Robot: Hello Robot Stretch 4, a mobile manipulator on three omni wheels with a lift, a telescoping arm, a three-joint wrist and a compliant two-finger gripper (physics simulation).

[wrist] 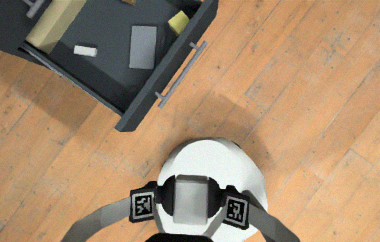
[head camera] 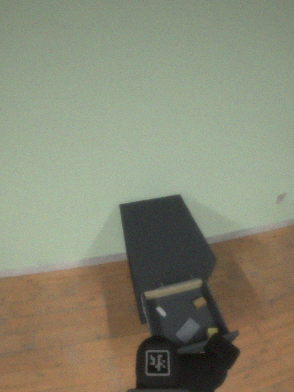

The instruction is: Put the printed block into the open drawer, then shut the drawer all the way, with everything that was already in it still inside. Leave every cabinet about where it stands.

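Places are measured from the robot's base along level axes (x ahead, y left, z up), in centimetres.
Pixels of known places: hand, tool point: (wrist: 191, 193).
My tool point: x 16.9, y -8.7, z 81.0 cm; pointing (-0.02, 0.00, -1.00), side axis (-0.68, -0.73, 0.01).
Ahead of a thing's pixels: the offset from my tool point to its middle. "pt": to the spot under its first point. Level surfaces: height alone.
The dark cabinet (head camera: 165, 240) stands against the wall with its drawer (head camera: 214, 308) (wrist: 167, 65) pulled out. In the drawer lie a flat grey piece @[dx +31.6, dy -7.3, dz -44.2 cm] (head camera: 188, 330) (wrist: 143, 47), a small white piece @[dx +41.8, dy +5.8, dz -44.1 cm] (head camera: 161, 311) (wrist: 85, 50), a yellow block @[dx +28.8, dy -19.1, dz -42.8 cm] (head camera: 212, 332) (wrist: 178, 22) and an orange-brown block @[dx +45.9, dy -15.1, dz -43.2 cm] (head camera: 199, 302) (wrist: 129, 1). A long tan bar @[pt dx +52.7, dy -1.0, dz -39.9 cm] (head camera: 173, 289) (wrist: 55, 25) runs across the drawer's back. My gripper (wrist: 191, 197) is shut on the light grey printed block @[dx -0.5, dy +0.4, dz -0.5 cm] (wrist: 191, 205), outside the drawer, past its front panel. In the head view my black wrist hides the fingers and the block.
The drawer's bar handle @[pt dx +17.4, dy -10.1, dz -39.9 cm] (wrist: 182, 75) sticks out from its front panel. A white rounded shape (wrist: 215, 155) shows below the gripper in the wrist view. The green wall (head camera: 145, 115) rises behind the cabinet. Wooden floor @[dz -83.8 cm] (head camera: 60, 320) (wrist: 310, 100) surrounds the cabinet.
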